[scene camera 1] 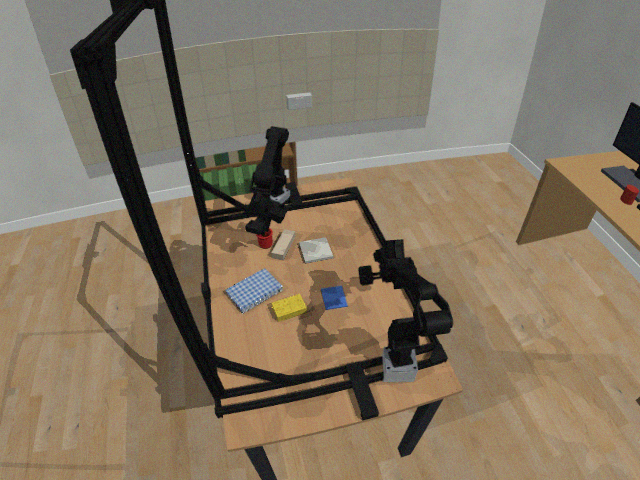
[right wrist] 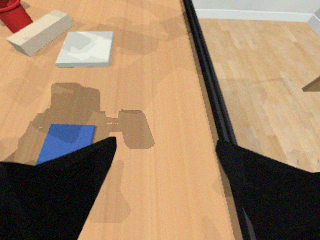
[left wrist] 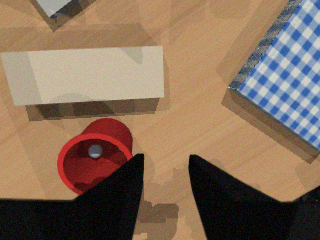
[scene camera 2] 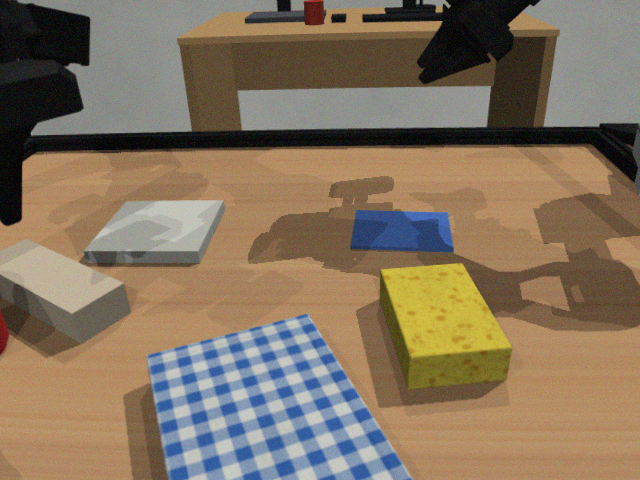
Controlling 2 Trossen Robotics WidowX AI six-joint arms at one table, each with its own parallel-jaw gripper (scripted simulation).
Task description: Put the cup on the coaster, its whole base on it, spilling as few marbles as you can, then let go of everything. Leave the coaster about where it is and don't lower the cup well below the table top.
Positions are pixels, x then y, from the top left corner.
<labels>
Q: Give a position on a grey-white slab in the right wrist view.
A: At 91, 48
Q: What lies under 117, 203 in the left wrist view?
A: My left gripper.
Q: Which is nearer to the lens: the beige block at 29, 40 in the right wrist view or the blue flat coaster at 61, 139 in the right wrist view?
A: The blue flat coaster.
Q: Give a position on a blue flat coaster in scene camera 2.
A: At 374, 230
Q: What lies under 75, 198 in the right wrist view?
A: My right gripper.
</labels>
